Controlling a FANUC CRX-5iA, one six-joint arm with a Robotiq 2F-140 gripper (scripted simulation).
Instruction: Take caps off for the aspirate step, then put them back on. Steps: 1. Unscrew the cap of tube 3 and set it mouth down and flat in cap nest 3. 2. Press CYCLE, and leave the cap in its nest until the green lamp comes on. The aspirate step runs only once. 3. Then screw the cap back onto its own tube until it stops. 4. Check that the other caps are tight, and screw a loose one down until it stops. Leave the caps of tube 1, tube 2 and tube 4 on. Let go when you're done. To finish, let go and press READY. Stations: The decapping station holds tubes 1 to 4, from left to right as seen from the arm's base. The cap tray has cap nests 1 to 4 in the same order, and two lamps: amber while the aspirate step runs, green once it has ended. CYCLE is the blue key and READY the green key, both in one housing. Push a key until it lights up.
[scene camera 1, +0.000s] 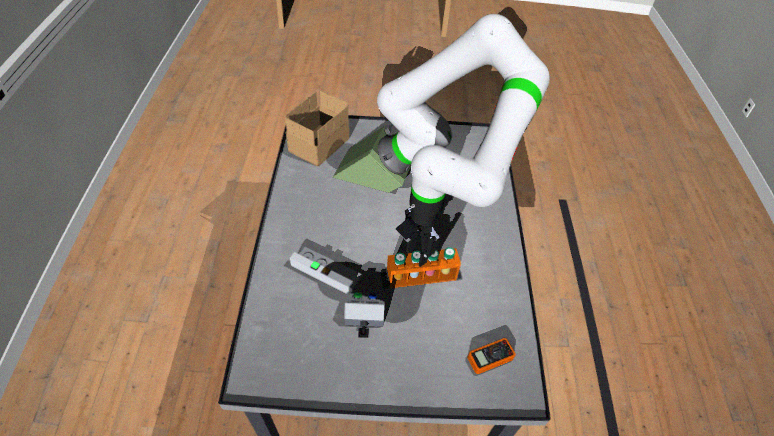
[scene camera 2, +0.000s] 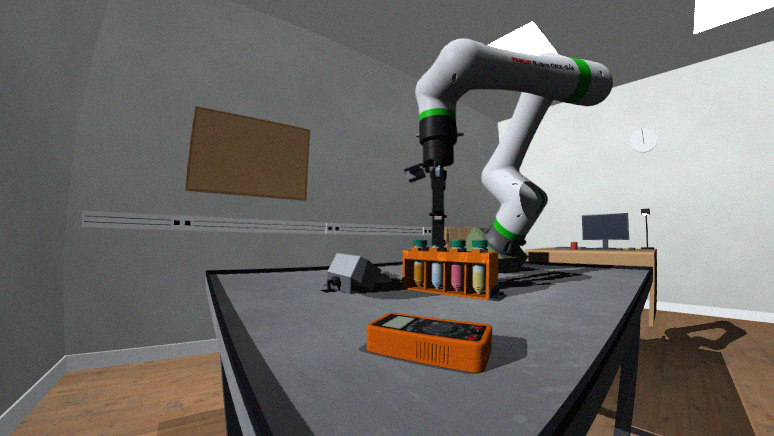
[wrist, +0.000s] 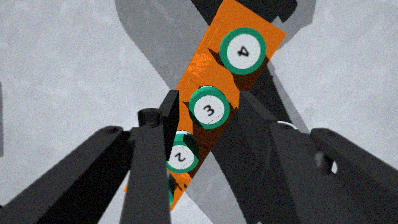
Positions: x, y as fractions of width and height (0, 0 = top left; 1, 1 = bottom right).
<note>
In view: my gripper (scene camera 2: 0.57, 0.56) and a cardboard box (scene camera 1: 0.43, 0.30).
My gripper also shows in scene camera 1 (scene camera 1: 0.54, 0.59) and in the wrist view (wrist: 0.52, 0.47). The wrist view does not show the cardboard box: it is out of frame.
</note>
